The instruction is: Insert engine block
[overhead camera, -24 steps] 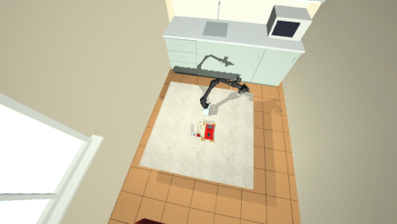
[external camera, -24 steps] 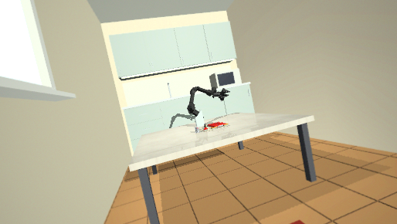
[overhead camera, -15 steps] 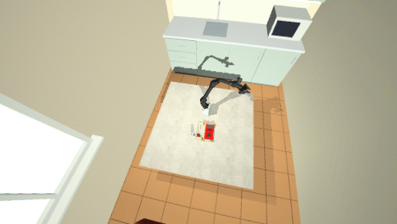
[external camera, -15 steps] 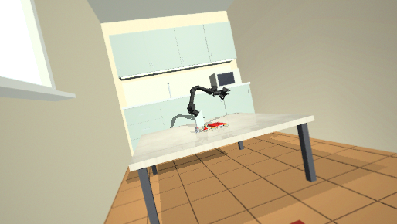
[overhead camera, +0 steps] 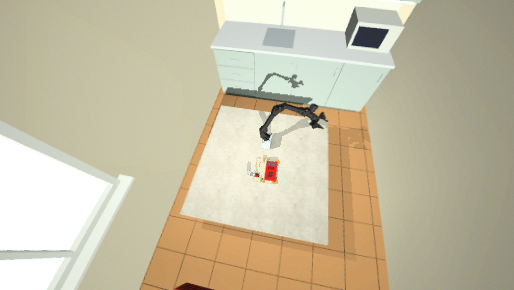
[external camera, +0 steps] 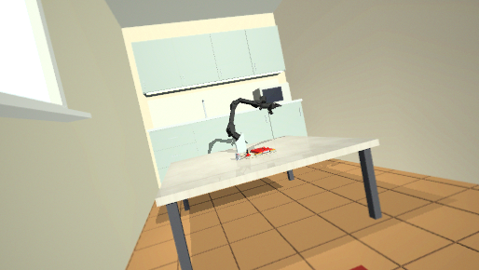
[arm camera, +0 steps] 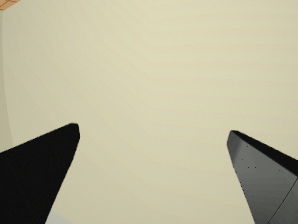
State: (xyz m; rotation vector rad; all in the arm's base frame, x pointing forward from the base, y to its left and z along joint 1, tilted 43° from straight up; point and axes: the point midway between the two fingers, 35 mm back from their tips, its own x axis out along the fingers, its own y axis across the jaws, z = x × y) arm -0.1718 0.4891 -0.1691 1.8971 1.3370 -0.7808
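Right now the engine block is 530 mm ahead of my gripper tip, 590 mm to the right of it and 310 mm below it.
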